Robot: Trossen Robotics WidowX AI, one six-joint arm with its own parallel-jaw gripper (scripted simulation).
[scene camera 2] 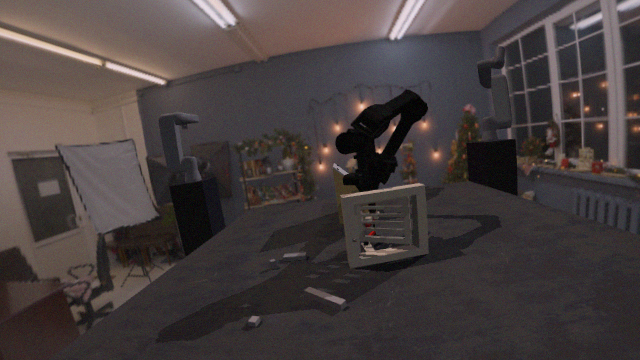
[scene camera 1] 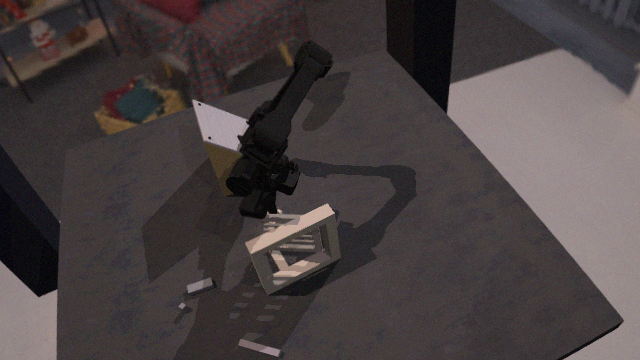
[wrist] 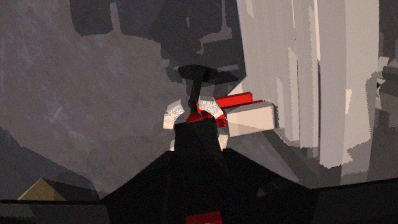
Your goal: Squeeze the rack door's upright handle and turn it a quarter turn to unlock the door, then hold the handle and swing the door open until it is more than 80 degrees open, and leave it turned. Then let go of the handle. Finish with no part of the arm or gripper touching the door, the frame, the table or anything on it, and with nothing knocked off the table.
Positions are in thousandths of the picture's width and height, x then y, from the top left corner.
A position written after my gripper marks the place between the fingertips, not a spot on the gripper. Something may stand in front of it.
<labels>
my gripper: scene camera 2 580,562; scene camera 1 424,574; wrist 499,703
</labels>
